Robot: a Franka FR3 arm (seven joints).
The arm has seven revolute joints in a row. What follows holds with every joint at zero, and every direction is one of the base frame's.
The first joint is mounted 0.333 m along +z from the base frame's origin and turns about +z.
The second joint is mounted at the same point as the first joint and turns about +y.
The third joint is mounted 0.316 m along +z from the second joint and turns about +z.
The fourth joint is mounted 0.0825 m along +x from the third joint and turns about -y.
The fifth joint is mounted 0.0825 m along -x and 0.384 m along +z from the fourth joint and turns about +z.
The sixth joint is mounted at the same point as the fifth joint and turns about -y.
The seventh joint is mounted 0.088 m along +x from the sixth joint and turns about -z.
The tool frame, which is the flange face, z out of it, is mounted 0.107 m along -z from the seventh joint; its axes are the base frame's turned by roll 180, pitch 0 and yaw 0 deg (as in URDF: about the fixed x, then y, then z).
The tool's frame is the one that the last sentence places.
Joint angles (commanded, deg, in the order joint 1, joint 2, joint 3, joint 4, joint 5, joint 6, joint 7), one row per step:
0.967, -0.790, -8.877, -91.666, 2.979, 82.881, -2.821
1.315, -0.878, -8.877, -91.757, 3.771, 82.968, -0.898
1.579, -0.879, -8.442, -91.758, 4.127, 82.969, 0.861
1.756, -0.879, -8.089, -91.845, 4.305, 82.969, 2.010
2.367, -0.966, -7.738, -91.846, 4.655, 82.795, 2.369
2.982, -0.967, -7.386, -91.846, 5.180, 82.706, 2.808
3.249, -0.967, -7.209, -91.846, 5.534, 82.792, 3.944
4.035, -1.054, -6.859, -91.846, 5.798, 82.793, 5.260
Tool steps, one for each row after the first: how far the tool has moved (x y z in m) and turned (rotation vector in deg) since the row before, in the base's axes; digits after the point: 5 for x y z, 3 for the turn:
0.00031, 0.00480, 0.00030, 0.539, -0.039, -1.570
0.00082, 0.00724, 0.00006, 0.122, 0.108, -1.044
0.00047, 0.00532, -0.00066, 0.033, 0.170, -0.607
0.00007, 0.00972, 0.00064, 0.317, 0.084, 0.616
0.00051, 0.01012, 0.00000, 0.466, 0.086, 0.534
0.00045, 0.00485, 0.00018, 0.191, 0.008, -0.689
0.00002, 0.01113, 0.00087, 0.087, 0.039, -0.164

